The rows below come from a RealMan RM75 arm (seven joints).
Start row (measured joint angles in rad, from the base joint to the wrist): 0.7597 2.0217 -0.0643 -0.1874 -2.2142 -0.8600 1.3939
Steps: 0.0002 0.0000 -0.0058 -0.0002 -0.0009 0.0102 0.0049; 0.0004 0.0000 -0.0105 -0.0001 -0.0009 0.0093 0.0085; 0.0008 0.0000 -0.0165 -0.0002 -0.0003 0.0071 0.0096; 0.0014 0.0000 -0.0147 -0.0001 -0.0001 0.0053 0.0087; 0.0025 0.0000 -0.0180 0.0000 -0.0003 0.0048 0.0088; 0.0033 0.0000 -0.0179 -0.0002 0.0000 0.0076 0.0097; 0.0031 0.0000 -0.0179 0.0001 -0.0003 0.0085 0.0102; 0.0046 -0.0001 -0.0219 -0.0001 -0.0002 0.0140 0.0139; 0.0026 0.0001 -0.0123 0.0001 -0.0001 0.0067 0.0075; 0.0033 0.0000 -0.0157 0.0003 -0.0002 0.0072 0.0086; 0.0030 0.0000 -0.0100 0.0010 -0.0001 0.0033 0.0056; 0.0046 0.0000 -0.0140 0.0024 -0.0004 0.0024 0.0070; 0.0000 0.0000 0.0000 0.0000 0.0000 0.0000 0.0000; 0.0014 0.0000 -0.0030 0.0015 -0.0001 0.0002 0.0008; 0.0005 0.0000 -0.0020 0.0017 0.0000 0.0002 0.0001; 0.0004 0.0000 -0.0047 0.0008 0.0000 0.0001 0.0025; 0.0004 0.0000 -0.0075 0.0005 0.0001 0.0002 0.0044; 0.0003 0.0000 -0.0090 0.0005 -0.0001 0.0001 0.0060; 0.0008 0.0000 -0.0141 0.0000 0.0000 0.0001 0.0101; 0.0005 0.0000 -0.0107 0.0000 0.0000 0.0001 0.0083; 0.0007 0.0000 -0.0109 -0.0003 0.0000 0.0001 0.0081; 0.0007 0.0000 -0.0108 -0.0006 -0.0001 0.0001 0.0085; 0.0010 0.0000 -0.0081 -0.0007 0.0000 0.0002 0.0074
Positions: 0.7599 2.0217 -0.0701 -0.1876 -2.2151 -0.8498 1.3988; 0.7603 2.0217 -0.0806 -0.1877 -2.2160 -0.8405 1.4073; 0.7611 2.0217 -0.0971 -0.1879 -2.2163 -0.8334 1.4169; 0.7625 2.0217 -0.1118 -0.1880 -2.2164 -0.8281 1.4256; 0.7650 2.0217 -0.1298 -0.1880 -2.2167 -0.8233 1.4344; 0.7683 2.0217 -0.1477 -0.1882 -2.2167 -0.8157 1.4441; 0.7714 2.0217 -0.1656 -0.1881 -2.2170 -0.8072 1.4543; 0.7760 2.0216 -0.1875 -0.1882 -2.2172 -0.7932 1.4682; 0.7786 2.0217 -0.1998 -0.1881 -2.2173 -0.7865 1.4757; 0.7819 2.0217 -0.2155 -0.1878 -2.2175 -0.7793 1.4843; 0.7849 2.0217 -0.2255 -0.1868 -2.2176 -0.7760 1.4899; 0.7895 2.0217 -0.2395 -0.1844 -2.2180 -0.7736 1.4969; 0.7895 2.0217 -0.2395 -0.1844 -2.2180 -0.7736 1.4969; 0.7909 2.0217 -0.2425 -0.1829 -2.2181 -0.7734 1.4977; 0.7914 2.0217 -0.2445 -0.1812 -2.2181 -0.7732 1.4978; 0.7918 2.0217 -0.2492 -0.1804 -2.2181 -0.7731 1.5003; 0.7922 2.0217 -0.2567 -0.1799 -2.2180 -0.7729 1.5047; 0.7925 2.0217 -0.2657 -0.1794 -2.2181 -0.7728 1.5107; 0.7933 2.0217 -0.2798 -0.1794 -2.2181 -0.7727 1.5208; 0.7938 2.0217 -0.2905 -0.1794 -2.2181 -0.7726 1.5291; 0.7945 2.0217 -0.3014 -0.1797 -2.2181 -0.7725 1.5372; 0.7952 2.0217 -0.3122 -0.1803 -2.2182 -0.7724 1.5457; 0.7962 2.0217 -0.3203 -0.1810 -2.2182 -0.7722 1.5531
